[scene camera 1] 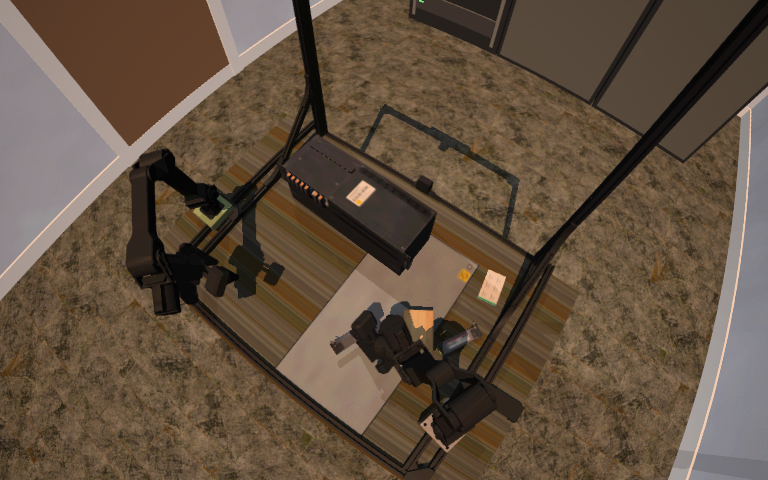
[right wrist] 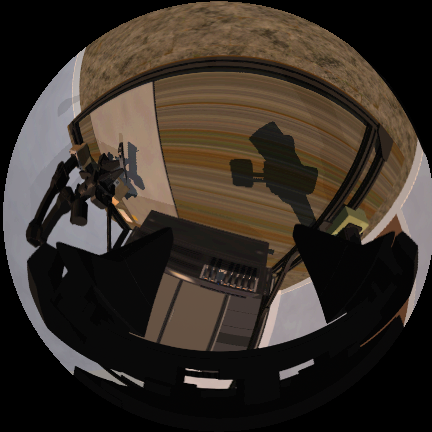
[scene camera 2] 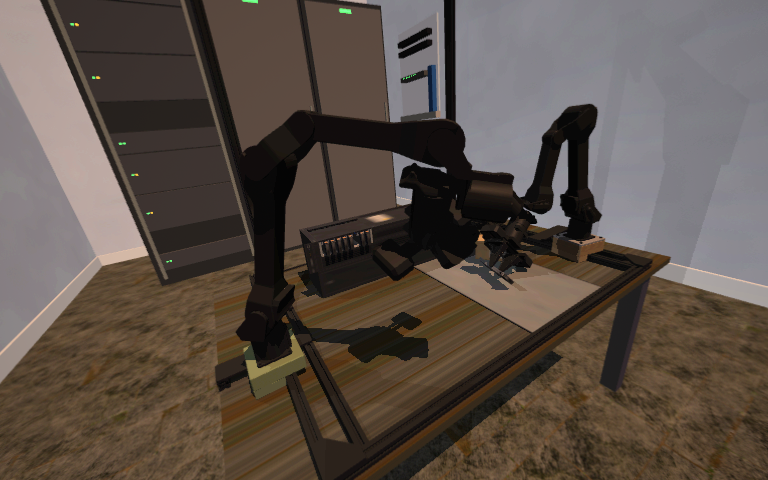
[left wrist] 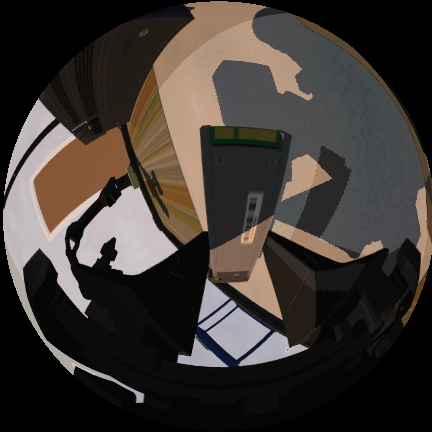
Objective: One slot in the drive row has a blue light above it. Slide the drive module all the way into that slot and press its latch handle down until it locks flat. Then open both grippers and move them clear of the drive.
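Pixels of known places: left gripper, fingertip midpoint: [scene camera 1: 353,336] [right wrist: 123,164] [scene camera 2: 494,270] [left wrist: 235,236]; right gripper, fingertip midpoint: [scene camera 1: 227,269] [right wrist: 235,232] [scene camera 2: 419,261] [left wrist: 110,245]; left arm's base, origin of the base link: [scene camera 1: 447,425] [right wrist: 74,159] [scene camera 2: 578,236]; right arm's base, origin of the base link: [scene camera 1: 211,207] [right wrist: 348,232] [scene camera 2: 272,351] [left wrist: 129,178].
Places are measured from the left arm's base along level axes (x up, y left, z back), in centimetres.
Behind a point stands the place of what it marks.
The drive module [scene camera 1: 342,343] {x -1.9, y 5.6, z -34.2 cm} [left wrist: 240,190] {x -2.3, y -2.0, z -33.1 cm}, a long dark grey box with a green connector edge and a barcode label, is held between the fingers of my left gripper [left wrist: 235,236] {x -2.8, y 2.0, z -33.9 cm} over the grey mat [scene camera 1: 334,316] {x -6.0, y 2.1, z -42.3 cm}, away from the chassis. My left gripper also shows in scene camera 2 [scene camera 2: 504,266] {x -2.3, y 2.0, z -30.6 cm}. The black drive chassis [scene camera 1: 390,209] {x 11.4, y -25.9, z -50.4 cm} [scene camera 2: 345,281] {x -3.1, y -13.6, z -74.8 cm} [left wrist: 120,70] {x -0.8, y -17.9, z -50.4 cm} [right wrist: 200,235] {x -1.9, y -16.1, z -60.5 cm} stands at the back. Its drive row [scene camera 1: 305,189] {x 10.4, y -13.0, z -71.3 cm} [scene camera 2: 346,249] {x 7.4, y -12.5, z -73.2 cm} [right wrist: 230,275] {x 7.2, y -16.5, z -73.2 cm} has orange-tipped handles. I cannot clearly make out a blue light. My right gripper [right wrist: 235,232] {x 13.5, y 16.8, z -64.0 cm} is open and empty, raised above the table. The module's latch handle is not clear.
In scene camera 1, an orange-topped box [scene camera 1: 420,318] {x 0.1, y -14.2, z -25.2 cm} and another module-like object [scene camera 1: 459,341] {x -5.2, y -18.9, z -13.3 cm} lie near my left arm. A white card [scene camera 1: 491,286] {x -6.0, y -38.1, z -18.0 cm} lies farther back. Dark rails [scene camera 1: 294,373] {x -5.9, y 21.1, z -37.0 cm} edge the table, and an upright post [scene camera 1: 312,73] {x 23.3, y -35.8, z -96.7 cm} stands behind the chassis.
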